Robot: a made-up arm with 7 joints. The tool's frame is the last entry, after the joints. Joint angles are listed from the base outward. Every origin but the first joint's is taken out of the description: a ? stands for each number. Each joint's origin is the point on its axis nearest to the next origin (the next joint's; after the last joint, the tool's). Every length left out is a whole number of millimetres.
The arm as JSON. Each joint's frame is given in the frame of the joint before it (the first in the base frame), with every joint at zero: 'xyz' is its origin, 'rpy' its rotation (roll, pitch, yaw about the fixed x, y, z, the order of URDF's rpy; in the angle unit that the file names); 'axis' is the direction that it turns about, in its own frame. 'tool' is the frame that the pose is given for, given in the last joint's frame.
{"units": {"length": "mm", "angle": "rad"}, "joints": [
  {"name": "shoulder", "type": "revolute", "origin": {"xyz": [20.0, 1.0, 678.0], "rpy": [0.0, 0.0, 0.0]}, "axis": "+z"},
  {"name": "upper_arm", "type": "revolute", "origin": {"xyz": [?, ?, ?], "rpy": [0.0, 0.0, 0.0]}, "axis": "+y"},
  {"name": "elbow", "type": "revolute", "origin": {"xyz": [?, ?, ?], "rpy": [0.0, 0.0, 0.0]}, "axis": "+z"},
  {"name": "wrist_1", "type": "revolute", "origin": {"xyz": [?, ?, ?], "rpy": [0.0, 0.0, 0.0]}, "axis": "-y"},
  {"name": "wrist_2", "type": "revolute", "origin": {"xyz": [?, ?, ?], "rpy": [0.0, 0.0, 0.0]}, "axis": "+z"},
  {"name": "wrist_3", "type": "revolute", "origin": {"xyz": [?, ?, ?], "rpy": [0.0, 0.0, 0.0]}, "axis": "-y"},
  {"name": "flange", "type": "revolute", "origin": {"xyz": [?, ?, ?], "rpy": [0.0, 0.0, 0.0]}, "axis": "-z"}
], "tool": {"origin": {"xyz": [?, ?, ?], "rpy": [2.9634, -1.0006, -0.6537]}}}
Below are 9 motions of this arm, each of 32 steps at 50 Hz.
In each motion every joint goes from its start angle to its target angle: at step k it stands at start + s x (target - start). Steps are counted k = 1, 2, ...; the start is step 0. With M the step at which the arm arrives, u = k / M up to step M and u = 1 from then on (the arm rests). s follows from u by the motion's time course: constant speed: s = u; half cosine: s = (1 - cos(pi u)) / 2; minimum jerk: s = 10 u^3 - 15 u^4 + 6 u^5.
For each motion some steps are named. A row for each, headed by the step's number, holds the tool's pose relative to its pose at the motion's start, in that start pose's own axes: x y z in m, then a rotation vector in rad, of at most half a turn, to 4 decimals.
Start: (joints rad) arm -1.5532 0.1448 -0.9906 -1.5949 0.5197 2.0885 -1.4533
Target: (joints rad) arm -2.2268 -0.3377 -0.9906 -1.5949 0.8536 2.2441 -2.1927
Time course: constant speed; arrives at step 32
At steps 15, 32:
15: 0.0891 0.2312 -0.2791 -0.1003 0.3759 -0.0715
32: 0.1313 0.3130 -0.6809 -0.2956 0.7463 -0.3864

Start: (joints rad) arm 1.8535 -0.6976 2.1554 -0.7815 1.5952 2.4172 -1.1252
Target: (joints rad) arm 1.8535 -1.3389 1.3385 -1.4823 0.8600 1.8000 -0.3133
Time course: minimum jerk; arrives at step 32
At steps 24, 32:
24: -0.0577 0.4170 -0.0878 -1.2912 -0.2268 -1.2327
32: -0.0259 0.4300 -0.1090 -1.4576 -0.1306 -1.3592

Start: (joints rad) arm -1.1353 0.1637 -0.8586 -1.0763 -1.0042 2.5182 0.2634
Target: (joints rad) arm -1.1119 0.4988 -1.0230 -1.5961 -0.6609 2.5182 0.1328
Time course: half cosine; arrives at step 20
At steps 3, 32:
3: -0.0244 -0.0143 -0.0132 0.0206 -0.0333 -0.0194
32: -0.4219 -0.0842 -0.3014 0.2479 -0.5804 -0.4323

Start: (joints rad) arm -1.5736 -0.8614 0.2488 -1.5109 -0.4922 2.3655 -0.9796
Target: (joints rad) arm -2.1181 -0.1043 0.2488 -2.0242 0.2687 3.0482 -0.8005
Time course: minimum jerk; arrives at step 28
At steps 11, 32:
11: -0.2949 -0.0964 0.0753 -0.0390 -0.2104 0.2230
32: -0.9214 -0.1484 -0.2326 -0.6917 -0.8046 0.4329

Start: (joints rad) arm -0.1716 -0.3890 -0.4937 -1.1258 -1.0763 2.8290 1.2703
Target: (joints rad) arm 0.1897 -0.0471 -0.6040 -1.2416 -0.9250 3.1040 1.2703
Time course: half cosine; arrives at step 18
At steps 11, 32:
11: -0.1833 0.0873 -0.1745 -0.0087 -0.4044 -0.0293
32: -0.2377 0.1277 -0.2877 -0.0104 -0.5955 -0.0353

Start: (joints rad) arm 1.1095 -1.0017 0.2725 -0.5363 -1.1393 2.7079 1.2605
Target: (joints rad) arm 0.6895 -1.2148 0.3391 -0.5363 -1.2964 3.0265 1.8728
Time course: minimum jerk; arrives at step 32
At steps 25, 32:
25: 0.0956 -0.0813 -0.3830 0.1873 -0.3367 0.4539
32: 0.1028 -0.0792 -0.4153 0.1998 -0.3797 0.4764

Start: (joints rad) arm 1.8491 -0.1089 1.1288 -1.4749 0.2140 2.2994 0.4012
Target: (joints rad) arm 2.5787 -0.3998 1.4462 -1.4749 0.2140 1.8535 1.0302
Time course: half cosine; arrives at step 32
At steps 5, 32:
5: -0.0292 -0.0130 -0.0450 0.0093 -0.0417 -0.0226
32: -0.2320 0.1993 -0.8320 0.1829 -0.3785 -0.5100

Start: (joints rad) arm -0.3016 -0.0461 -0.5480 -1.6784 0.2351 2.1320 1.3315
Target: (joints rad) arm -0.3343 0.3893 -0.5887 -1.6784 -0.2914 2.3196 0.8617
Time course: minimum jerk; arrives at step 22
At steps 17, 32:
17: -0.2815 -0.0383 0.1239 0.6036 0.7026 -0.3412
32: -0.3058 -0.0383 0.1408 0.6528 0.7616 -0.3927

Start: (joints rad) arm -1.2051 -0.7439 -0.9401 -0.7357 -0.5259 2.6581 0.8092
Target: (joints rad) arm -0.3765 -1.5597 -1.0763 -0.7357 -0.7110 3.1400 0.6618
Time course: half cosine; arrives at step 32
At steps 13, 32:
13: 0.0721 0.1740 0.2755 -0.1929 -0.0080 0.1862
32: 0.0193 0.8113 0.5449 -0.5884 0.1245 0.2399

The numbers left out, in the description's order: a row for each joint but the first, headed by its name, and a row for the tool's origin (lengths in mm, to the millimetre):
upper_arm: 10.0 38.0 0.0
elbow: 13.0 0.0 458.0
wrist_1: 87.0 -16.0 0.0
wrist_2: -122.0 0.0 495.0
wrist_3: -19.0 -5.0 0.0
flange: 140.0 0.0 -28.0
tool: 23.0 -4.0 0.0

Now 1 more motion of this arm.
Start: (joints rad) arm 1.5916 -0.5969 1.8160 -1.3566 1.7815 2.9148 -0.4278
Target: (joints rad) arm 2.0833 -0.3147 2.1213 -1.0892 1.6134 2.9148 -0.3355
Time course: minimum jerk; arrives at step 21
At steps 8, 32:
8: -0.0576 -0.0395 -0.1164 0.0026 -0.2558 0.0578
32: -0.0590 -0.1487 -0.4148 -0.0285 -0.8830 0.2394

